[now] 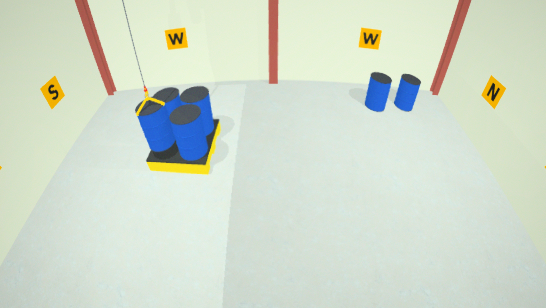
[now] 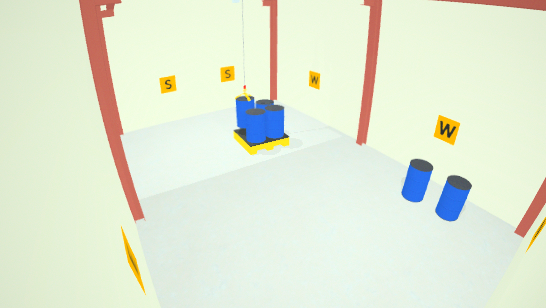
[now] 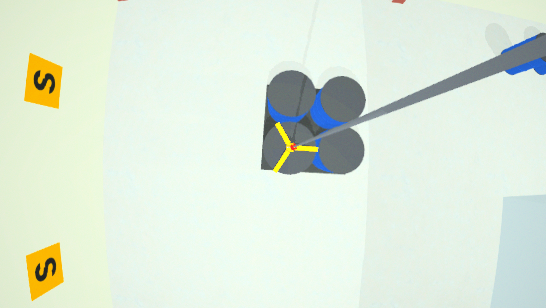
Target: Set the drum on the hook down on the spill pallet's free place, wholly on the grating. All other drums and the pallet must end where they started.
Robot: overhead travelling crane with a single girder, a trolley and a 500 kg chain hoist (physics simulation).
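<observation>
The drum on the hook is blue with a dark top. It hangs upright a little above the near left corner of the spill pallet, and a dark shadow shows on the grating under it. My gripper, a yellow three-armed grab, is shut on its rim. Three other drums stand upright on the pallet: one at the near right, one at the far right and one at the far left. Gaps to them look narrow.
Two more blue drums stand on the floor near the west wall, toward the north side. Red columns stand along the walls. The south wall lies beyond the pallet's left side.
</observation>
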